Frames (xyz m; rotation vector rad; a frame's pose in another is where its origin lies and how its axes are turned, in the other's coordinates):
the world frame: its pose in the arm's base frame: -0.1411 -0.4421 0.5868 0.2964 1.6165 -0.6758
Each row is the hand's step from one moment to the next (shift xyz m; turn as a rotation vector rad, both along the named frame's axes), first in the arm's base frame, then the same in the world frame.
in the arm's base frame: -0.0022 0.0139 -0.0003 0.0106 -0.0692 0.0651
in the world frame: -0.0020 0.0099 -0.0098 -0.0516 -0.0654 0.0468
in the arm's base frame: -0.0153 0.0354 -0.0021 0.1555 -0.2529 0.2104
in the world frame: -0.0021 0.0201 -0.0329 -0.1821 -0.1674 0.2669
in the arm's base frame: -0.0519 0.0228 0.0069 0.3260 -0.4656 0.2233
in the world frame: -0.0021 -0.0125 -0.0557 -0.1835 -0.2445 0.5286
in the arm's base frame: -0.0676 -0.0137 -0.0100 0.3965 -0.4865 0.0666
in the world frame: 0.0238 -0.0458 -0.0468 -0.0401 -0.1822 0.6029
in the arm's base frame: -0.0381 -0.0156 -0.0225 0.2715 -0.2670 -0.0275
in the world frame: 0.0312 -0.0278 -0.0213 0.0307 -0.0539 0.3767
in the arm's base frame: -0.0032 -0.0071 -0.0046 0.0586 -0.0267 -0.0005
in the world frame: 0.0063 -0.0062 0.0017 -0.0045 0.0115 0.0632
